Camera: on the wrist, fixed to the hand. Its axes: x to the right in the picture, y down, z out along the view.
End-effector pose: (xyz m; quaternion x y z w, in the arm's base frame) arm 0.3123 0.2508 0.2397 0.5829 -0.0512 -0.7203 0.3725
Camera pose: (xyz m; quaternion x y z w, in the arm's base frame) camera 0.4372 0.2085 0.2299 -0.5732 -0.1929 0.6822 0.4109
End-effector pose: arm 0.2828 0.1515 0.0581 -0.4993 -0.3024 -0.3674 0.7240
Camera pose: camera 0.3758 0.0726 0.0068 0.1047 -0.6006 -0.6930 0.3848
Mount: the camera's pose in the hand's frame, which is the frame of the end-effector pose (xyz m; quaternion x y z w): 0.0277 0.0850 -0.0975 0.2791 0.0660 -0.6919 0.6626
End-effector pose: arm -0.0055 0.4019 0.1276 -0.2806 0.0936 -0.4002 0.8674
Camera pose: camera 0.0297 0.3854 0.0011 0.0178 -0.1866 -0.9099 0.3700
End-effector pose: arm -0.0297 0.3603 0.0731 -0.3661 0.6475 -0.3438 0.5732
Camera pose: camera -0.1355 0.3809 -0.0036 -0.5079 0.1176 -0.8293 0.2014
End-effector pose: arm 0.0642 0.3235 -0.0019 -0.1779 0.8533 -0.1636 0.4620
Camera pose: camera -0.0454 0.3972 -0.0092 -0.5685 0.4271 -0.6780 0.1863
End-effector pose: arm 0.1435 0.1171 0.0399 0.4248 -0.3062 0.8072 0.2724
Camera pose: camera 0.0198 0.1364 -0.0029 0.5161 0.3343 0.4599 0.6406
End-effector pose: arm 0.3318 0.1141 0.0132 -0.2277 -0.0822 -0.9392 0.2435
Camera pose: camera 0.3145 0.0028 -0.0562 -0.0359 0.4581 0.7829 0.4195
